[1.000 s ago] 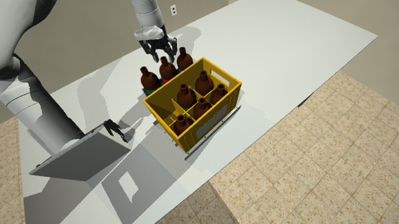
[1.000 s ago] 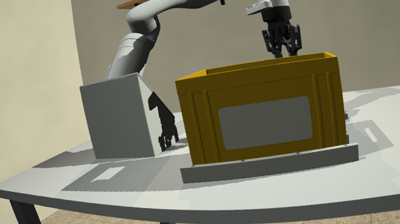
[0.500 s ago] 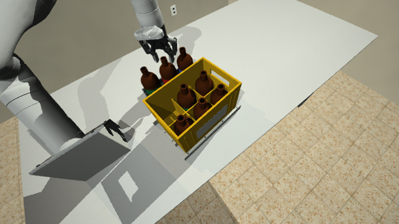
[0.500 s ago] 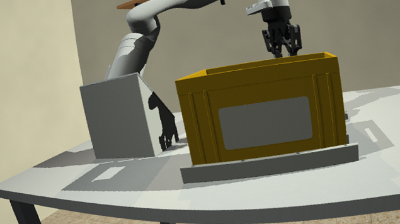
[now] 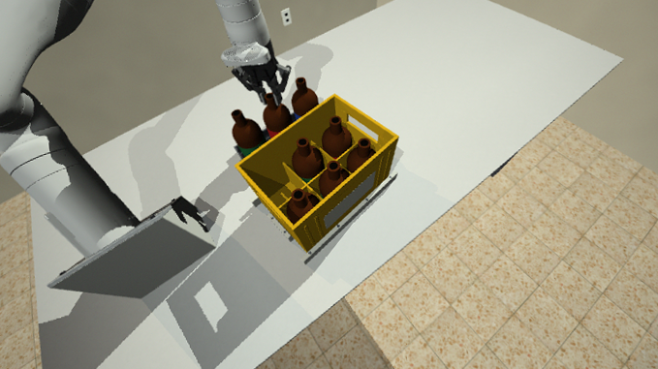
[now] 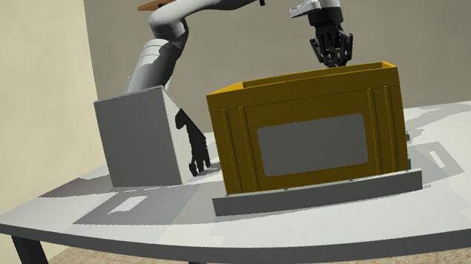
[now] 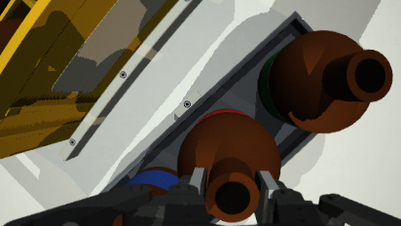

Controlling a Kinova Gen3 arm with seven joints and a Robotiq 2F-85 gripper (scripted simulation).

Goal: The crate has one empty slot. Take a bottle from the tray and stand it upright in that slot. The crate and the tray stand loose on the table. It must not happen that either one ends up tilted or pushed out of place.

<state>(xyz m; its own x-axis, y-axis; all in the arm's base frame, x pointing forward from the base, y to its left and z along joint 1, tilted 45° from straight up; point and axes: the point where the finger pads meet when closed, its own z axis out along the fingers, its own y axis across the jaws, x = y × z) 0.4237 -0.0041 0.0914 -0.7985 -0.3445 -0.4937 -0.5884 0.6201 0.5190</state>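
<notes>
Right now the tray is 14 cm below my hand. From my hand the other things lie so: yellow crate (4 cm behind, 22 cm to the right, 7 cm below).
</notes>
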